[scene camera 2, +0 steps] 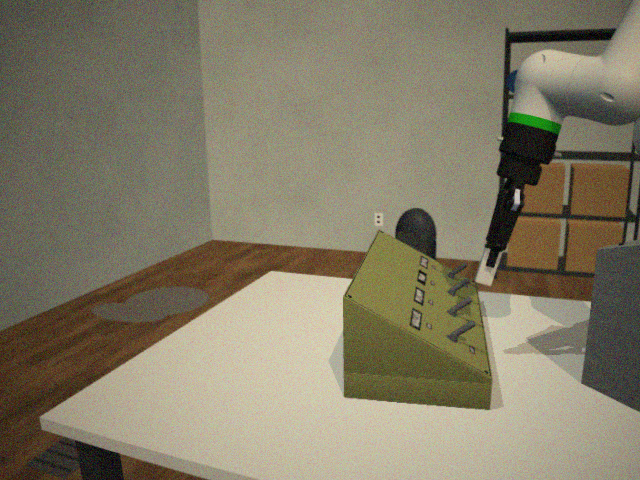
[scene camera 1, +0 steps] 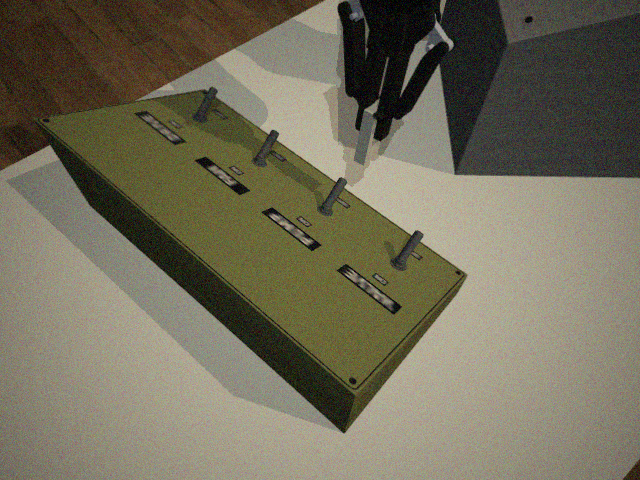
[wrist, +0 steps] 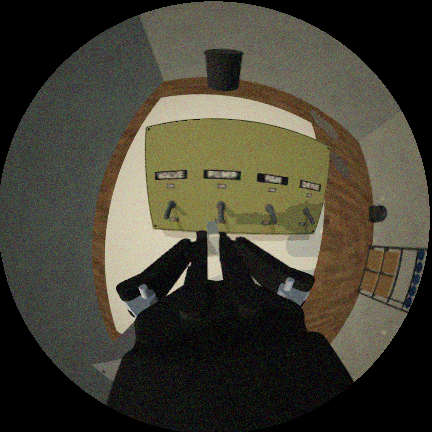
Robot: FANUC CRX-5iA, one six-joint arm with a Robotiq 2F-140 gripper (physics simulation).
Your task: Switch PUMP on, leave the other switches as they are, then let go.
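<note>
The olive switch box has a sloped face with VALVE, PUMP, FAN and DRIVE levers. The PUMP lever is second from the left in the wrist view. It leans toward the gripper side, away from the small mark below the PUMP label. The VALVE, FAN and DRIVE levers lean the same way. My gripper is shut, with a pale flat tip between its fingers. It hangs beyond the box's lever-side edge, apart from PUMP.
The box stands on a white table. A grey block stands on the lever side of the box. A dark bin and a rack with orange-brown boxes stand beyond the table.
</note>
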